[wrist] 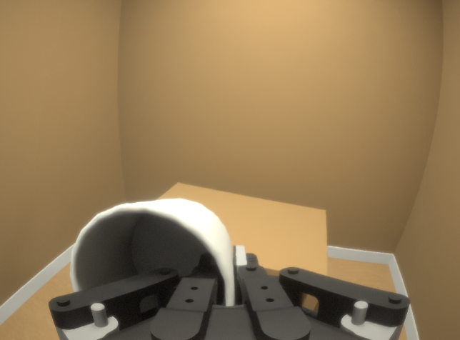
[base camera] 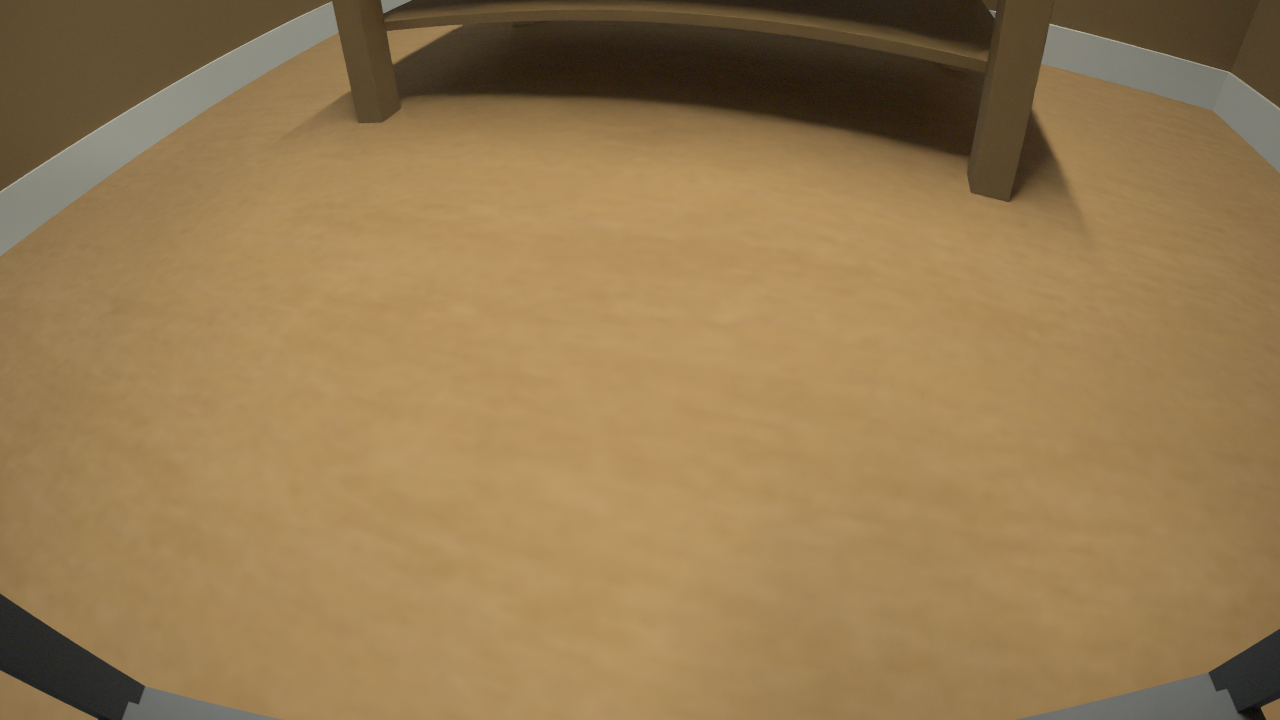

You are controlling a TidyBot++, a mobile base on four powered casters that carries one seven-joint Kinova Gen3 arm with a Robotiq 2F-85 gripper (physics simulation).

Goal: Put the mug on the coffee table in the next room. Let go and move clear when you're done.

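Frame: origin at the arm's base, x ahead, y left, z up, level; metres.
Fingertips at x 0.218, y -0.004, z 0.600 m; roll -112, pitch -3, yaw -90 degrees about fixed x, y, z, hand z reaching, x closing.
A point is followed by its place in that frame.
A white mug (wrist: 210, 225) shows at the lower left of the wrist view, its open mouth towards the camera. My gripper (wrist: 228, 259) is shut on the mug's wall, with one finger inside the mug and the other outside. The wooden coffee table shows in the wrist view as a light top (wrist: 280, 227) beyond the mug and gripper, which hide its near left part. In the base camera view the coffee table (base camera: 1015, 98) {x 0.719, y -0.379, z -0.268 m} stands ahead, with two legs and a lower shelf showing. The mug and gripper do not show in the base camera view.
Brown walls (wrist: 280, 100) (base camera: 116, 62) {x 1.122, y 1.021, z -0.212 m} stand behind the table and on both sides, with white skirting (base camera: 161, 125) {x 1.152, y 0.998, z -0.370 m} (wrist: 362, 254) along the floor. The wooden floor (base camera: 626, 376) {x 0.449, y 0.031, z -0.396 m} lies between the base and the table. Parts of the base frame (base camera: 62, 653) show at the lower corners.
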